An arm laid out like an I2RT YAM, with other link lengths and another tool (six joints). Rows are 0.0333 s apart.
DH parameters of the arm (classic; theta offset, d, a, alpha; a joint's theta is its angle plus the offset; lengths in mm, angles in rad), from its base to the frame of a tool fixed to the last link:
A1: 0 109 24 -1.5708
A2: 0 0 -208.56 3.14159
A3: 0.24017 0 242.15 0
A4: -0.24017 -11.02 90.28 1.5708
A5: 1.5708 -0.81 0 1.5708
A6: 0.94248 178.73 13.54 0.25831
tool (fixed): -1.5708 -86.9 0 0
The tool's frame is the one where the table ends.
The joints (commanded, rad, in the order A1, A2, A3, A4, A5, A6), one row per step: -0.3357 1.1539 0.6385 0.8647 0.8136 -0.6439; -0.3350 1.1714 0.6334 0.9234 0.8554 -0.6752; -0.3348 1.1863 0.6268 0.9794 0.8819 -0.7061; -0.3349 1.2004 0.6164 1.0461 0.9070 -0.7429; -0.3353 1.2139 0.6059 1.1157 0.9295 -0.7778; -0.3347 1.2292 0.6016 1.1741 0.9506 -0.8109; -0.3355 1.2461 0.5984 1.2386 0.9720 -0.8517; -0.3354 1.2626 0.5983 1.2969 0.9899 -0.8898; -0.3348 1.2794 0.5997 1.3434 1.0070 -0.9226; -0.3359 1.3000 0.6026 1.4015 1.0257 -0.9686; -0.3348 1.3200 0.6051 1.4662 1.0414 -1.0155; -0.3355 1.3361 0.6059 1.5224 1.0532 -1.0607; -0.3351 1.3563 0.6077 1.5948 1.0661 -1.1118; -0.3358 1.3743 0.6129 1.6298 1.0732 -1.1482; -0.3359 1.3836 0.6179 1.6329 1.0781 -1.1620; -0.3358 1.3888 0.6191 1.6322 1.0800 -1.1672
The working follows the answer.
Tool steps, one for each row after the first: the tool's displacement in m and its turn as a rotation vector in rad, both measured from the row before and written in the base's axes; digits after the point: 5 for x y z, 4 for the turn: -0.00355 -0.00168 0.00040 -0.0086 -0.0107 -0.0459; -0.00291 -0.00100 0.00036 -0.0111 -0.0077 -0.0320; -0.00388 -0.00068 0.00049 -0.0140 -0.0094 -0.0326; -0.00418 -0.00041 0.00084 -0.0137 -0.0142 -0.0302; -0.00312 -0.00028 0.00085 -0.0099 -0.0093 -0.0275; -0.00381 -0.00054 0.00126 -0.0113 -0.0077 -0.0314; -0.00312 -0.00021 0.00154 -0.0100 -0.0071 -0.0267; -0.00220 -0.00020 0.00037 -0.0048 -0.0021 -0.0238; -0.00313 -0.00058 0.00080 -0.0070 0.0011 -0.0309; -0.00324 0.00033 0.00139 -0.0093 -0.0041 -0.0266; -0.00347 0.00007 0.00093 -0.0081 0.0010 -0.0249; -0.00416 0.00061 0.00136 -0.0103 -0.0064 -0.0267; -0.00116 -0.00039 -0.00041 -0.0025 0.0112 -0.0186; 0.00070 -0.00056 -0.00100 0.0039 0.0128 -0.0083; 0.00065 -0.00030 -0.00120 0.0029 0.0088 -0.0030
Tool pose at each row, in the base's axes (x y z in m, rotation vector in rad; rounded; the steps above come from the unrounded poses): 0.28401 -0.16499 0.26254 0.7956 -1.1609 2.1060; 0.28046 -0.16666 0.26294 0.7477 -1.1641 2.0787; 0.27756 -0.16767 0.26330 0.7120 -1.1605 2.0618; 0.27368 -0.16835 0.26379 0.6731 -1.1544 2.0463; 0.26950 -0.16876 0.26463 0.6318 -1.1509 2.0349; 0.26638 -0.16904 0.26548 0.5991 -1.1482 2.0212; 0.26257 -0.16958 0.26674 0.5648 -1.1431 2.0037; 0.25945 -0.16979 0.26828 0.5350 -1.1386 1.9891; 0.25725 -0.17000 0.26865 0.5148 -1.1362 1.9720; 0.25412 -0.17058 0.26945 0.4918 -1.1297 1.9483; 0.25088 -0.17025 0.27085 0.4658 -1.1238 1.9316; 0.24741 -0.17018 0.27178 0.4463 -1.1158 1.9135; 0.24324 -0.16957 0.27314 0.4179 -1.1103 1.8979; 0.24208 -0.16996 0.27273 0.4150 -1.1008 1.8785; 0.24278 -0.17052 0.27173 0.4235 -1.0963 1.8643; 0.24343 -0.17082 0.27052 0.4312 -1.0933 1.8568

